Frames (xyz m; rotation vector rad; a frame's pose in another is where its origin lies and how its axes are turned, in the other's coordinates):
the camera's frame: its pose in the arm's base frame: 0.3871 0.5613 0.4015 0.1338 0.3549 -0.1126
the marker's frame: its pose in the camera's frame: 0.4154 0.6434 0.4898 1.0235 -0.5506 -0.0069
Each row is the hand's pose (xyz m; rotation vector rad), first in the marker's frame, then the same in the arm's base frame.
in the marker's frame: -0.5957 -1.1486 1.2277 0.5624 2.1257 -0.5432
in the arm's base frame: -0.1215 -0.1698 0.2429 1.4841 1.9151 0.5832
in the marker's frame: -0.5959 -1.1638 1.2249 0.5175 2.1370 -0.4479
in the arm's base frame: -0.1224 -0.1739 0.2280 1.4332 1.8647 0.6586
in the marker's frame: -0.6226 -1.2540 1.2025 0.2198 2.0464 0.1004
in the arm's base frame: -0.1488 -0.1834 0.1355 1.1236 1.4610 0.9825
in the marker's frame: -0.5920 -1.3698 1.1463 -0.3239 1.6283 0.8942
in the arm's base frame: -0.1127 -0.1987 0.0091 0.5349 0.7245 1.2652
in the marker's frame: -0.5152 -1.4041 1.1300 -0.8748 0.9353 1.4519
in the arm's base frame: -0.0400 -0.2301 -0.0236 -0.0872 -0.0123 1.2451
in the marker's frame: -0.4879 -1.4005 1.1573 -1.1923 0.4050 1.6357
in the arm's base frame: -0.0250 -0.2615 -0.0067 -0.4595 -0.4340 1.0870
